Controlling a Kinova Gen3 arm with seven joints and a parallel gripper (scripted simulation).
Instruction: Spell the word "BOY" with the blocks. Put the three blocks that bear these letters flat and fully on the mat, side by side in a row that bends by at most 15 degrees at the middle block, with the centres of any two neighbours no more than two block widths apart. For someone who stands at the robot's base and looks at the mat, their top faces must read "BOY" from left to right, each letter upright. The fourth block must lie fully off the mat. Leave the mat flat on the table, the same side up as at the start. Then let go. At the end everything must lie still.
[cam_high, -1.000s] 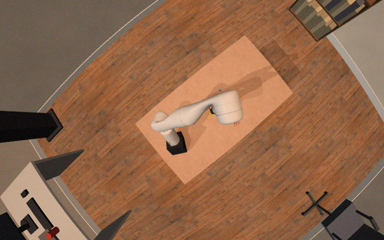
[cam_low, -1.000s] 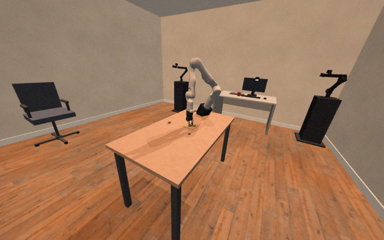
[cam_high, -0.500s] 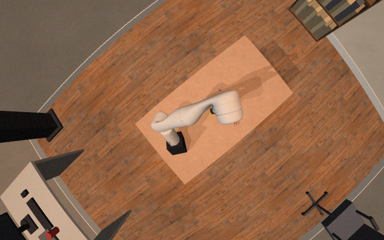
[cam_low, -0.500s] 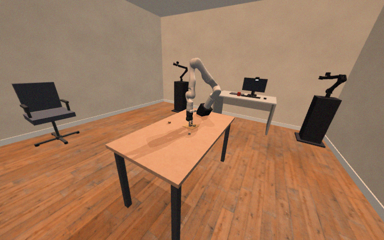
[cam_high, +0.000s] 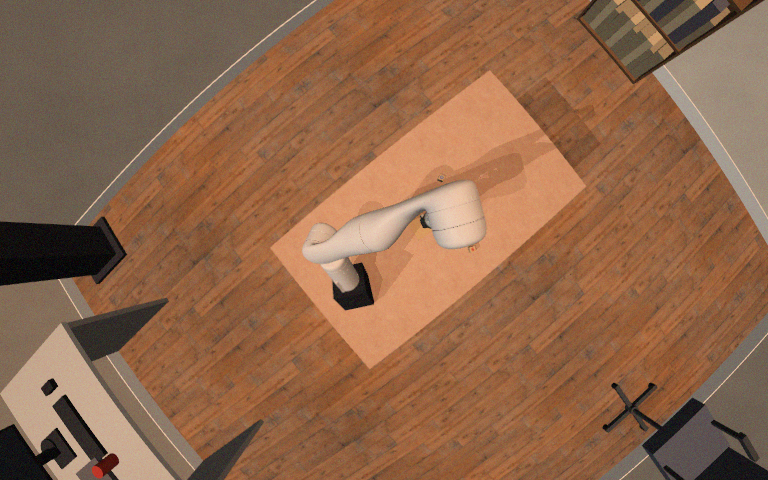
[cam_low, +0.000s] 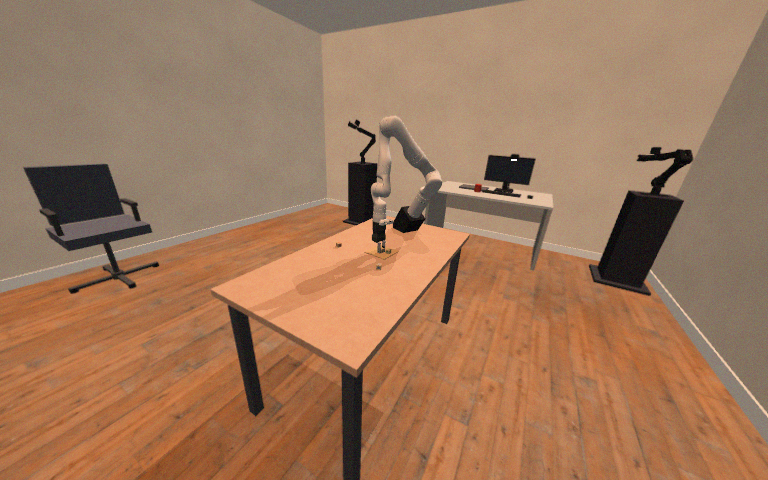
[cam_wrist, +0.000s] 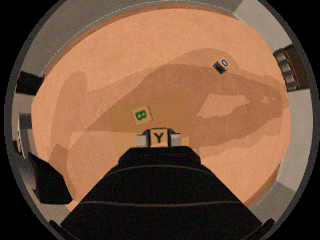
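The mat lies 20 mm below my hand and 10 mm behind it.
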